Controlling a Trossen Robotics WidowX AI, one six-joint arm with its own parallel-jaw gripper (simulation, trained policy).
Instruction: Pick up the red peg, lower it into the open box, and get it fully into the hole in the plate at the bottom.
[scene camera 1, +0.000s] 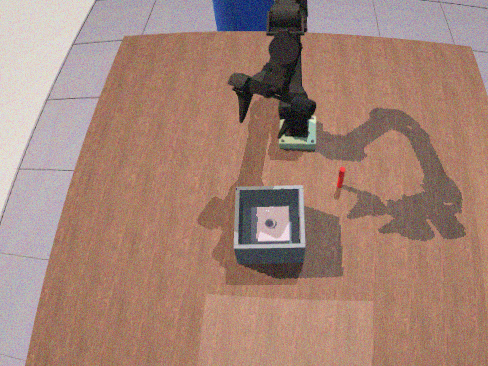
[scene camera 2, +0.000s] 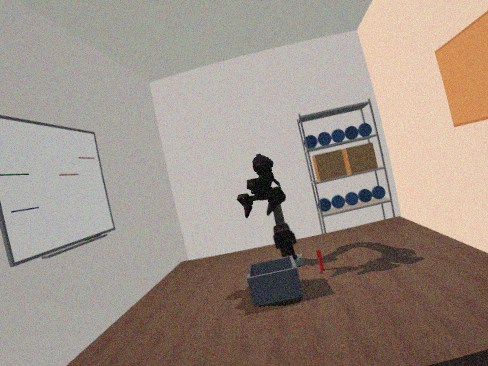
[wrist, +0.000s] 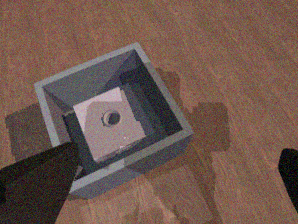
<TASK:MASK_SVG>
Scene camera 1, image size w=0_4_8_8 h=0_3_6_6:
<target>gripper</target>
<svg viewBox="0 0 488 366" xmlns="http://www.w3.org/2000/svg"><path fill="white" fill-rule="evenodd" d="M270 58L269 63L263 65L260 73L256 73L251 77L244 73L235 72L229 77L227 85L234 86L232 90L236 92L238 97L239 123L243 123L253 94L261 95L264 98L272 97L291 105L292 109L287 109L286 117L278 134L280 139L300 116L313 115L317 104L316 101L307 97L287 94L290 90L289 86L292 76L295 75L296 67L279 64Z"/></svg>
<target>pale plate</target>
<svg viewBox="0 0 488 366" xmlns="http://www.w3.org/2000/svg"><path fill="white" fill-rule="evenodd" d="M251 207L251 244L289 244L289 207Z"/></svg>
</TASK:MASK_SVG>
